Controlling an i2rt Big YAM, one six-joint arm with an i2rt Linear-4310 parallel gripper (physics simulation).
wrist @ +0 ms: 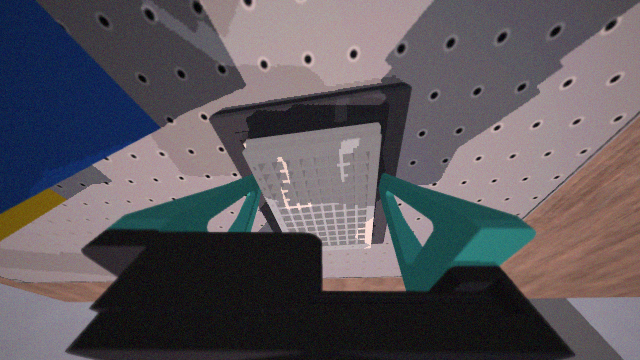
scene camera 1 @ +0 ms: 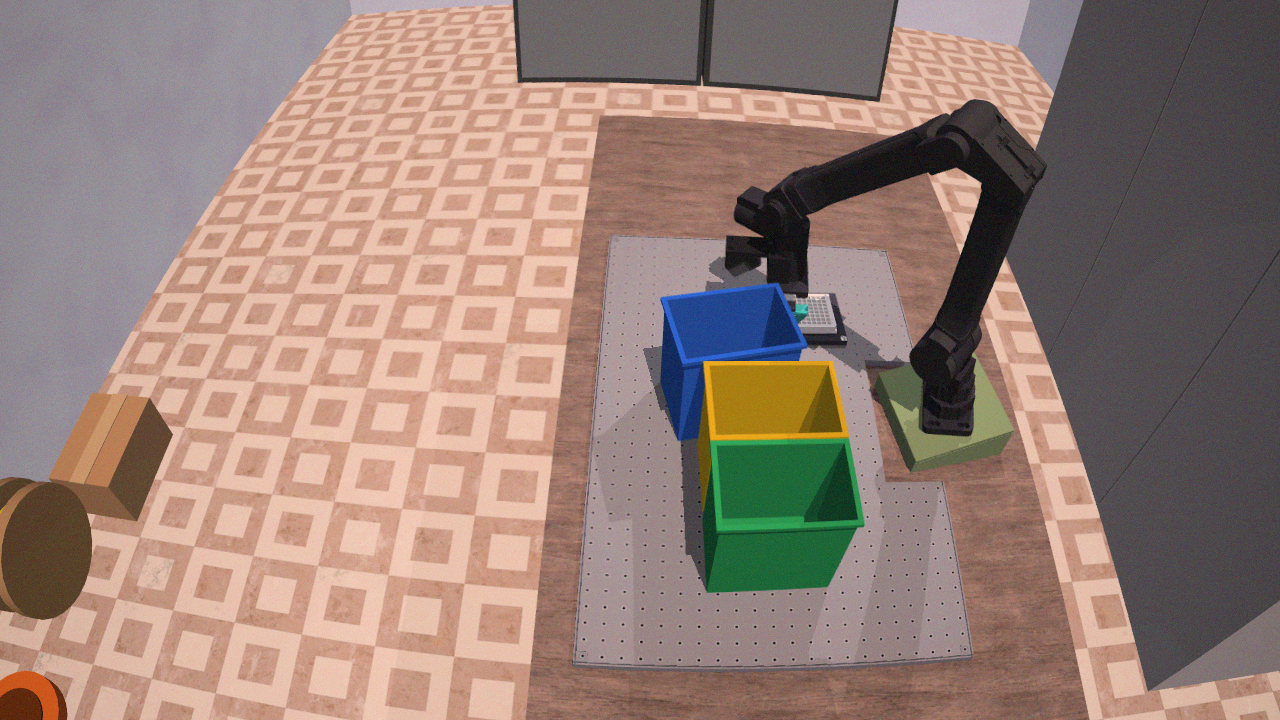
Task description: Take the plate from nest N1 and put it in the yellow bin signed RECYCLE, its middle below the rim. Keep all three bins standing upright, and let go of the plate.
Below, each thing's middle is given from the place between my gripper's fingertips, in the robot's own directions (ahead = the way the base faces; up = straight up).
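Scene:
My hand is 10 mm above the dark nest (scene camera 1: 811,338) and 20 mm past it. Counted from my hand, the white gridded plate (scene camera 1: 820,319) is 20 mm behind and 10 mm above, while the blue bin (scene camera 1: 755,323) is 210 mm to the left, 70 mm ahead and 80 mm above. Then I consider the yellow bin (scene camera 1: 743,400), which is 330 mm to the left of my hand and 80 mm above it. Going by their middles, of the things named here the yellow bin is the farthest from my hand.

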